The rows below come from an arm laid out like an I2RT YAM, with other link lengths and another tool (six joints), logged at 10 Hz.
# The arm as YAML. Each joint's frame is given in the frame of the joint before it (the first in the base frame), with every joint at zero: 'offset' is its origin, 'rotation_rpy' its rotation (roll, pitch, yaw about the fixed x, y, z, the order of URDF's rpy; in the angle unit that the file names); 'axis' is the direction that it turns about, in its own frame. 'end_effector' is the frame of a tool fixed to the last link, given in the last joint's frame.
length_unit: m
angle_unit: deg
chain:
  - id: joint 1
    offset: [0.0, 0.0, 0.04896]
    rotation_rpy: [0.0, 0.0, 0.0]
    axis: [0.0, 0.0, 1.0]
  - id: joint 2
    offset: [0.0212, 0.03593, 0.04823]
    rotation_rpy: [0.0, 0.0, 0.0]
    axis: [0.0, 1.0, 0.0]
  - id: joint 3
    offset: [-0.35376, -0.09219, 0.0]
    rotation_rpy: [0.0, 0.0, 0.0]
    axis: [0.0, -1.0, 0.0]
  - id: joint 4
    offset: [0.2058, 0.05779, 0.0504]
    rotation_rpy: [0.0, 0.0, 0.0]
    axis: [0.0, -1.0, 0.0]
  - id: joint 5
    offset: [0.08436, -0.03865, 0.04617]
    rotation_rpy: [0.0, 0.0, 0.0]
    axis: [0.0, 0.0, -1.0]
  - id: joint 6
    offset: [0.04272, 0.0, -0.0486]
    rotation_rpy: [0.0, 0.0, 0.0]
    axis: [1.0, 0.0, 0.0]
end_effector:
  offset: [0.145, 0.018, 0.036]
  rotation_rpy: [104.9, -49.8, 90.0]
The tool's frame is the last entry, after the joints.
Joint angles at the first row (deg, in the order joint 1, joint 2, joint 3, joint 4, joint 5, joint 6):
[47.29, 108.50, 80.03, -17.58, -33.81, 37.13]
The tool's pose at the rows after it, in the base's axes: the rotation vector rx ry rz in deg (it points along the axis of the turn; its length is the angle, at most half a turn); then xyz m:
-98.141, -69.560, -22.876, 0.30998, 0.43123, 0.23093
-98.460, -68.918, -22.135, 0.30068, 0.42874, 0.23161
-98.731, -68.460, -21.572, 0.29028, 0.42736, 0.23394
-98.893, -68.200, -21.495, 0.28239, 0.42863, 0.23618
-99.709, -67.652, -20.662, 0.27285, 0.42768, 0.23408
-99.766, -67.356, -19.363, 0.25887, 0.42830, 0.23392
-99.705, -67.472, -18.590, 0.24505, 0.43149, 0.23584
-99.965, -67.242, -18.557, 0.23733, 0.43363, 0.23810
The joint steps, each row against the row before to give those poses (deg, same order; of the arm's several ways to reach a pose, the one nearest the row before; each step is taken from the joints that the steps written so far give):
[0.52, -1.33, -1.34, 0.12, 0.24, 0.99]
[0.75, -1.28, -1.42, 0.09, 0.32, 1.18]
[1.03, -1.39, -1.17, -0.08, 0.59, 1.26]
[1.11, -0.92, -0.76, 0.32, 0.83, 1.18]
[1.18, -0.97, -1.22, -0.04, 0.97, 1.38]
[1.55, -1.14, -1.18, -0.08, 0.41, 1.47]
[1.91, -0.99, -0.61, -0.13, 0.90, 1.41]
[1.35, -0.71, -0.30, 0.06, 1.10, 1.30]

